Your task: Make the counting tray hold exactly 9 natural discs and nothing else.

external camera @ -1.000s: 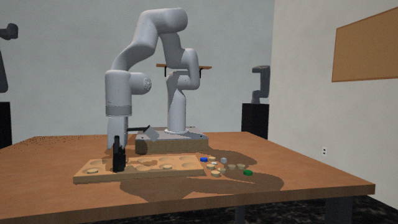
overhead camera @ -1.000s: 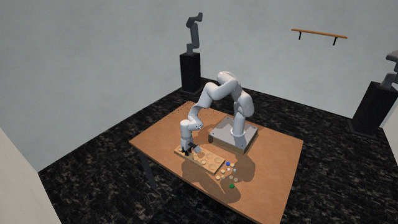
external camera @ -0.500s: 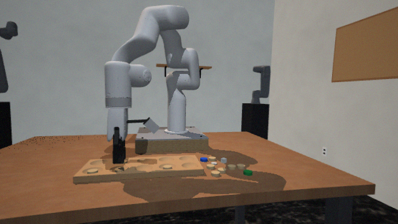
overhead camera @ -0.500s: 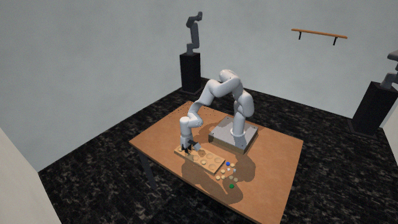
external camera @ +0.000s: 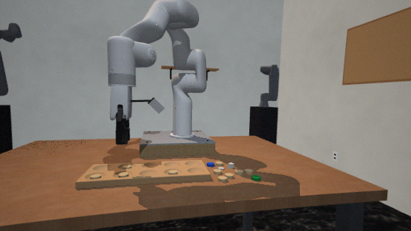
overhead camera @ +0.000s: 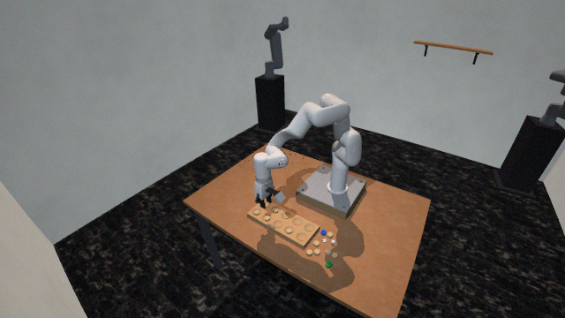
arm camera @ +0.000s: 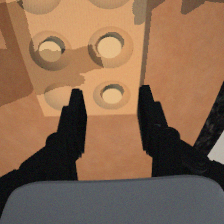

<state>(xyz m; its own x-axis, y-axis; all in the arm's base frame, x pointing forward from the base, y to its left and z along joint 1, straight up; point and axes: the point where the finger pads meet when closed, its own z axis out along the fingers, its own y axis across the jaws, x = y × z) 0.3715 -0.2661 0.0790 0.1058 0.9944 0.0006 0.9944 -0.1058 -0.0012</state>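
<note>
Right now the small white disc is 2 cm behind my hand, 33 cm to the left of it and 14 cm below it. From my hand the other things lie so: blue disc (6 cm behind, 31 cm to the left, 13 cm below); then wooden counting tray (3 cm behind, 8 cm to the left, 13 cm below); then cube (2 cm behind, 37 cm to the left, 13 cm below).
</note>
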